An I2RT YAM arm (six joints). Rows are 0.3 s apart.
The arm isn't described. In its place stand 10 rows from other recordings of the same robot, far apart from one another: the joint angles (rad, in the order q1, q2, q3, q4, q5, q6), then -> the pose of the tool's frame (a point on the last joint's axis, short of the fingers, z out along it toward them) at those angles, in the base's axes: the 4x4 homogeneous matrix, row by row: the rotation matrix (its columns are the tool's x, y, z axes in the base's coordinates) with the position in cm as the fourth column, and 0 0 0 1 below.
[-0.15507, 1.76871, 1.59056, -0.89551, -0.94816, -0.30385] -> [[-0.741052, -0.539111, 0.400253, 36.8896], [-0.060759, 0.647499, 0.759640, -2.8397], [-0.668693, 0.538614, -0.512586, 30.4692], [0, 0, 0, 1]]
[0.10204, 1.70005, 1.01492, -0.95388, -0.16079, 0.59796] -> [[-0.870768, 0.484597, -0.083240, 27.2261], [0.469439, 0.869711, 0.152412, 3.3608], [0.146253, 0.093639, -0.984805, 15.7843], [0, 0, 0, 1]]
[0.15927, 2.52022, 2.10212, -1.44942, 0.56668, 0.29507] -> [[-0.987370, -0.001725, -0.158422, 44.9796], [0.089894, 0.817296, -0.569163, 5.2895], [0.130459, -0.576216, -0.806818, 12.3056], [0, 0, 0, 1]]
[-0.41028, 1.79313, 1.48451, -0.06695, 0.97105, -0.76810] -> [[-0.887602, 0.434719, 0.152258, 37.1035], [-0.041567, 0.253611, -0.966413, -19.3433], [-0.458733, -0.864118, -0.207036, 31.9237], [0, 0, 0, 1]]
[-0.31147, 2.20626, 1.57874, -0.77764, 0.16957, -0.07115] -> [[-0.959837, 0.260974, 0.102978, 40.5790], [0.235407, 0.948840, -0.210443, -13.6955], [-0.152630, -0.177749, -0.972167, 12.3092], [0, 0, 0, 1]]
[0.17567, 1.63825, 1.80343, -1.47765, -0.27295, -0.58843] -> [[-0.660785, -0.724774, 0.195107, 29.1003], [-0.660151, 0.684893, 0.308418, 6.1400], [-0.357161, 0.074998, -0.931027, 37.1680], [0, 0, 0, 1]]
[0.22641, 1.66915, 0.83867, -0.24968, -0.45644, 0.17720] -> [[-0.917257, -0.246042, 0.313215, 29.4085], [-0.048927, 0.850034, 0.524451, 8.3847], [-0.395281, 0.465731, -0.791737, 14.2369], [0, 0, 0, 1]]
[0.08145, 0.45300, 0.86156, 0.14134, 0.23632, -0.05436] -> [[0.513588, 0.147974, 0.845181, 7.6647], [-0.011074, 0.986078, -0.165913, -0.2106], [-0.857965, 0.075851, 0.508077, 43.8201], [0, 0, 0, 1]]
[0.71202, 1.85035, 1.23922, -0.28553, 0.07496, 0.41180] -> [[-0.788610, -0.327903, 0.520167, 30.1742], [-0.153379, 0.924106, 0.350005, 25.6897], [-0.595457, 0.196235, -0.779052, 19.0267], [0, 0, 0, 1]]
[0.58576, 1.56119, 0.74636, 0.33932, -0.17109, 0.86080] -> [[-0.757440, -0.148014, 0.635906, 26.8441], [0.394285, 0.672618, 0.626199, 18.5367], [-0.520408, 0.725036, -0.451108, 19.0449], [0, 0, 0, 1]]
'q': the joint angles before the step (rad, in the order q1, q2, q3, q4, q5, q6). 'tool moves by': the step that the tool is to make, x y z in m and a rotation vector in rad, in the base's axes. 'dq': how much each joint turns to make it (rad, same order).
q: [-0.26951 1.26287 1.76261 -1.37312 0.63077 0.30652]
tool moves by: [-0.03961 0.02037 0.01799 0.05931 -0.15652 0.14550]
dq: [0.03087 -0.13619 -0.00689 0.01681 -0.14918 -0.01758]
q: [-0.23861 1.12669 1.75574 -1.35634 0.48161 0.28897]
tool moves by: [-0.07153 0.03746 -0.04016 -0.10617 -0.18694 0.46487]
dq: [0.19160 -0.43832 -0.39941 0.25024 -0.18645 -0.23266]
